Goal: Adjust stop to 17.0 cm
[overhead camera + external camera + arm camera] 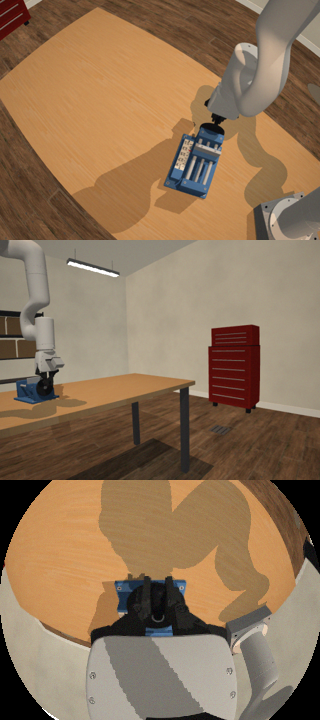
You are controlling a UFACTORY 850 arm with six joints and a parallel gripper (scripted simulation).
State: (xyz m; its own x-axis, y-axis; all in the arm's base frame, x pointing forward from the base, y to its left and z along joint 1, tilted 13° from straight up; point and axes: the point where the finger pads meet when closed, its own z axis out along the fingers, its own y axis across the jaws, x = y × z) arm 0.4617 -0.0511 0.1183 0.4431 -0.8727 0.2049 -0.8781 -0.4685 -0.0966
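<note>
My hand is 2 cm to the right of the black handwheel, 1 cm past it and 1 cm above it. The rest, counted from my hand: grey stop bar (12 cm to the left, 4 cm behind, 2 cm below).
</note>
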